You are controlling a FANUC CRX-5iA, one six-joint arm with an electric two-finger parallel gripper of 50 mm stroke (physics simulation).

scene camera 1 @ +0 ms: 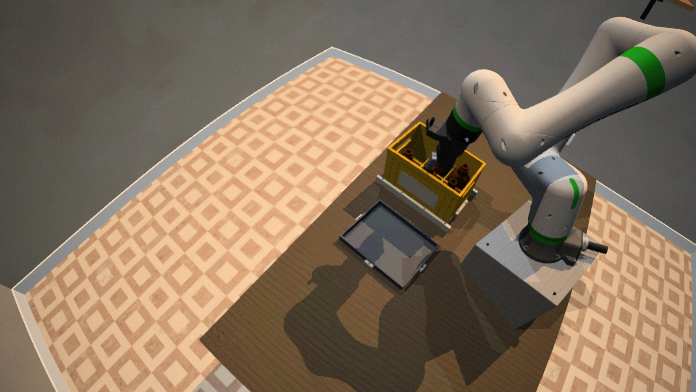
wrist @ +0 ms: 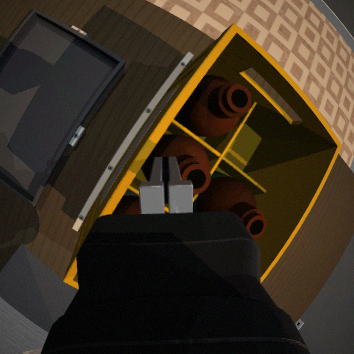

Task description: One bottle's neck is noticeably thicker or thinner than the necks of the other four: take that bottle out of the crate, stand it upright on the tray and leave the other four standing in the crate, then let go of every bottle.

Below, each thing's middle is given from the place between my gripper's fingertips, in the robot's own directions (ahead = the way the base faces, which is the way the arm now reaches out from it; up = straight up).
I see my gripper 160 mm above the pale rail [wrist: 177, 69], 30 mm to the right of it and 10 mm short of it.
